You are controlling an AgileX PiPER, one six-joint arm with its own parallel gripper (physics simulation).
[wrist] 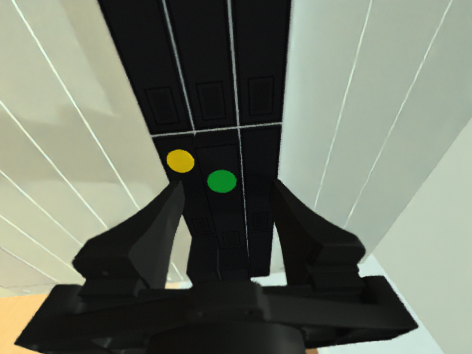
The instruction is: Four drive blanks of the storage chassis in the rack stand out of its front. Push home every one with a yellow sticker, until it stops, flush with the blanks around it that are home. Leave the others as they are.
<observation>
In view: the gripper point(227, 189) and a rack point(352, 113).
</observation>
